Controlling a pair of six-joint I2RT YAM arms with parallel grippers.
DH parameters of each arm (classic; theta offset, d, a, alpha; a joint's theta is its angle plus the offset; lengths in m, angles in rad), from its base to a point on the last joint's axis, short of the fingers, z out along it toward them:
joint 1: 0 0.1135 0.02 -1.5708
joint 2: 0 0 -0.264 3.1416
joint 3: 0.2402 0 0.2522 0
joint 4: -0.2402 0 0.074 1.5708
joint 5: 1.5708 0 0 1.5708
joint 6: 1.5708 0.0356 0 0
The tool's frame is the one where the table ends.
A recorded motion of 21 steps. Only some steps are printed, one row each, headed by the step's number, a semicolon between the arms.
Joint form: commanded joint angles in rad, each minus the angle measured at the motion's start. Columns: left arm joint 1, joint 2, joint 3, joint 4, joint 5, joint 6; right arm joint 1, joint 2, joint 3, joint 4, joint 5, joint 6.
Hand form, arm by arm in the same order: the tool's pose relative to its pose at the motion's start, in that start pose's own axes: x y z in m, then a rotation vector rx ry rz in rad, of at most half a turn. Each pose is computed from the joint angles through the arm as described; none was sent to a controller.
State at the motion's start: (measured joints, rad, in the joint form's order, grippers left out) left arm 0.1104 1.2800 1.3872 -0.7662 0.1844 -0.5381; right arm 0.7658 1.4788 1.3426 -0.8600 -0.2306 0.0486
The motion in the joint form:
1: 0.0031 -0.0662 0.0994 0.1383 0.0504 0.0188; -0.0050 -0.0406 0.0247 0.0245 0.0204 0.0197
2: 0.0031 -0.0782 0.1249 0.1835 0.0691 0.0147; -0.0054 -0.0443 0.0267 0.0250 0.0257 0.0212
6: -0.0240 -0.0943 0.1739 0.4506 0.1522 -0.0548; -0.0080 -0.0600 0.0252 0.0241 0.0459 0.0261
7: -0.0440 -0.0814 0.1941 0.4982 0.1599 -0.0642; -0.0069 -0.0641 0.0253 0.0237 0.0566 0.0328
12: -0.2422 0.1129 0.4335 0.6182 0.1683 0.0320; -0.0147 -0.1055 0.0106 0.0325 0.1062 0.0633
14: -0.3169 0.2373 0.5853 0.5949 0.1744 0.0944; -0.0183 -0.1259 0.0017 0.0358 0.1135 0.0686
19: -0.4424 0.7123 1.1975 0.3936 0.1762 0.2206; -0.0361 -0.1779 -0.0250 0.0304 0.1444 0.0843
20: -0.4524 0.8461 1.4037 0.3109 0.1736 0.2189; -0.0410 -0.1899 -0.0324 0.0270 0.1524 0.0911
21: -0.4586 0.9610 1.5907 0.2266 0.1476 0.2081; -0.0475 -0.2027 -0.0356 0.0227 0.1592 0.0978
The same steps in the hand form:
1: -0.0267 -0.0281 -0.0509 0.1910 -0.2331 0.0804; -0.0071 0.0028 -0.0199 0.0181 -0.0897 0.0040
2: -0.0329 -0.0355 -0.0642 0.2477 -0.2927 0.0971; -0.0074 0.0029 -0.0217 0.0232 -0.0962 0.0047
6: -0.0517 -0.0653 -0.0994 0.5139 -0.4946 0.1399; -0.0065 0.0026 -0.0270 0.0438 -0.1112 0.0099
7: -0.0552 -0.0740 -0.1028 0.5658 -0.5210 0.1532; -0.0063 0.0028 -0.0283 0.0532 -0.1156 0.0155
12: -0.0696 -0.1465 -0.0946 0.7945 -0.5730 0.3243; -0.0026 0.0013 -0.0397 0.1026 -0.1572 0.0484
14: -0.0732 -0.1790 -0.0796 0.8489 -0.5575 0.3978; -0.0002 0.0011 -0.0447 0.1105 -0.1733 0.0544
19: -0.0763 -0.2564 -0.0046 0.8996 -0.4892 0.5321; 0.0085 -0.0023 -0.0566 0.1489 -0.2000 0.0830
20: -0.0754 -0.2655 0.0117 0.9017 -0.4752 0.5311; 0.0110 -0.0034 -0.0589 0.1590 -0.2034 0.0941
21: -0.0726 -0.2684 0.0245 0.8822 -0.4689 0.5120; 0.0130 -0.0045 -0.0626 0.1686 -0.2110 0.1056

